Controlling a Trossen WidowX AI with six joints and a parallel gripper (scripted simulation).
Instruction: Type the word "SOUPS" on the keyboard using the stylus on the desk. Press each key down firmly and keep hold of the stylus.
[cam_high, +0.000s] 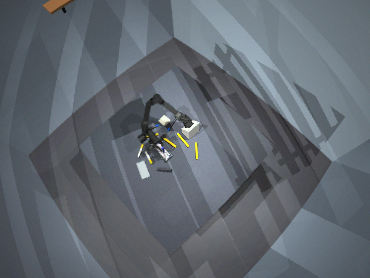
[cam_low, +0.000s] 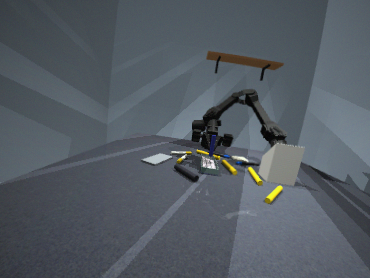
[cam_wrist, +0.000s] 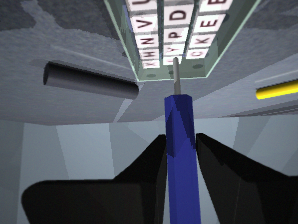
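My gripper tip is now 11 cm past the yellow stick, 3 cm to the left of it and 8 cm above it. The rest, counted from my gripper tip: blue stylus: 1 cm below; then grey stylus tip: 5 cm below; then dark cylinder: 11 cm ahead, 9 cm to the left, 8 cm below.
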